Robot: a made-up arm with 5 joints.
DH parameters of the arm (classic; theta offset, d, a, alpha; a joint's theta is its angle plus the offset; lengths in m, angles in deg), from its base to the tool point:
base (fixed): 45.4 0 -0.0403 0
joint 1: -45.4 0.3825 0.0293 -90
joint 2: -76.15 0 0.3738 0
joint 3: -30.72 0 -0.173 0
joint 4: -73.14 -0.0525 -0.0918 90
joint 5: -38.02 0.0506 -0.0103 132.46
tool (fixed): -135.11 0.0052 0 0
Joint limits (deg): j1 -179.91..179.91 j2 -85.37..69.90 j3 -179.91..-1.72 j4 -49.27..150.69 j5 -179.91..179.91
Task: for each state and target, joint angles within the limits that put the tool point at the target. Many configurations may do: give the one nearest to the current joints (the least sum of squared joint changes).
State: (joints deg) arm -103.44 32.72 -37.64 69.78 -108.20
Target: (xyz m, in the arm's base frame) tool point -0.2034 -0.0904 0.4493
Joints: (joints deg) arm -146.95 17.28 -4.49 82.30 -109.93
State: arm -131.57 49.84 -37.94 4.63 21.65
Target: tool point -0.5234 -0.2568 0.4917
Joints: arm -149.65 36.25 -60.34 -0.56 22.03
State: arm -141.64 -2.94 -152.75 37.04 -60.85
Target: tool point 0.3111 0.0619 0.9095
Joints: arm -171.90 -44.54 -157.90 38.69 -57.34
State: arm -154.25 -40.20 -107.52 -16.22 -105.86
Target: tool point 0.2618 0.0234 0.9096
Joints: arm -178.24 -49.95 -119.19 -6.82 -104.03
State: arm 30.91 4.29 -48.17 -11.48 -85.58
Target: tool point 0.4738 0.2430 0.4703
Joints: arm 32.61 44.03 -72.36 -5.56 -83.32
